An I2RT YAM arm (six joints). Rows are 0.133 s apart.
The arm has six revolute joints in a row. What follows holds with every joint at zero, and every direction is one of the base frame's.
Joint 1 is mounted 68.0 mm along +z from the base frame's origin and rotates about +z.
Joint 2 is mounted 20.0 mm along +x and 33.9 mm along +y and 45.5 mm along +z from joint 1 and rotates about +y.
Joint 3 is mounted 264.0 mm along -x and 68.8 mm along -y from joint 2 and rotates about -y.
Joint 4 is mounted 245.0 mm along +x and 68.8 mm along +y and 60.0 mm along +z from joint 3 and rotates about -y.
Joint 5 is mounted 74.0 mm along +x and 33.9 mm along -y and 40.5 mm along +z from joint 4 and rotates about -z.
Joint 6 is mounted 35.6 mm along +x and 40.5 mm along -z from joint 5 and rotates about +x.
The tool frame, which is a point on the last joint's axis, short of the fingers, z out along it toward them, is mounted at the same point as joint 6; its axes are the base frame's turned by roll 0.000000, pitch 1.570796 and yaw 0.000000 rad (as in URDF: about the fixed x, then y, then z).
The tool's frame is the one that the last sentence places.
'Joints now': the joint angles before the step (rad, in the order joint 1, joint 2, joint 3, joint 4, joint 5, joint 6). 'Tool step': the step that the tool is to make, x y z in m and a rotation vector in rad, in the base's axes. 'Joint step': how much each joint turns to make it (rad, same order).
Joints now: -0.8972 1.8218 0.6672 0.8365 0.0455 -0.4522
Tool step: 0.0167 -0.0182 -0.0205 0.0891 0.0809 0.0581
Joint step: -0.0004 0.1133 0.1181 -0.1243 -0.0515 -0.0287
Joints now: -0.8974 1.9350 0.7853 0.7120 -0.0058 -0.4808
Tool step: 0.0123 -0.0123 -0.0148 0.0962 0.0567 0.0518
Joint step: 0.0002 0.0759 0.0995 -0.1345 -0.0529 -0.0106
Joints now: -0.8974 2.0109 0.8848 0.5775 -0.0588 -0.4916
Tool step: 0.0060 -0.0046 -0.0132 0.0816 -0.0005 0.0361
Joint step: -0.0007 0.0540 0.0461 -0.0536 -0.0588 0.0228
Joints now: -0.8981 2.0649 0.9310 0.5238 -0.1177 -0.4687
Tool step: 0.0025 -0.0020 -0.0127 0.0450 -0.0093 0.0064
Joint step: -0.0005 0.0461 0.0175 0.0024 -0.0262 0.0248
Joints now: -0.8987 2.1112 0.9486 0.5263 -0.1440 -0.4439
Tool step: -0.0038 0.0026 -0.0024 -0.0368 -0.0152 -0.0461
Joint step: 0.0006 0.0024 -0.0351 0.0780 0.0444 0.0181
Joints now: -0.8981 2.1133 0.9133 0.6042 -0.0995 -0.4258
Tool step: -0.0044 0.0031 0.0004 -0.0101 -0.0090 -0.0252
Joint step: -0.0022 -0.0113 -0.0284 0.0318 0.0187 0.0135
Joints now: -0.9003 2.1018 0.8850 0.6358 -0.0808 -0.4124
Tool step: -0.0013 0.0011 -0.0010 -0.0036 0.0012 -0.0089
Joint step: 0.0000 -0.0001 -0.0087 0.0108 0.0092 0.0022
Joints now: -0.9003 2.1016 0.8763 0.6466 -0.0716 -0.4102
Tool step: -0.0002 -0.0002 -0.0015 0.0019 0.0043 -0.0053
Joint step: -0.0002 0.0046 0.0009 -0.0004 0.0054 0.0010
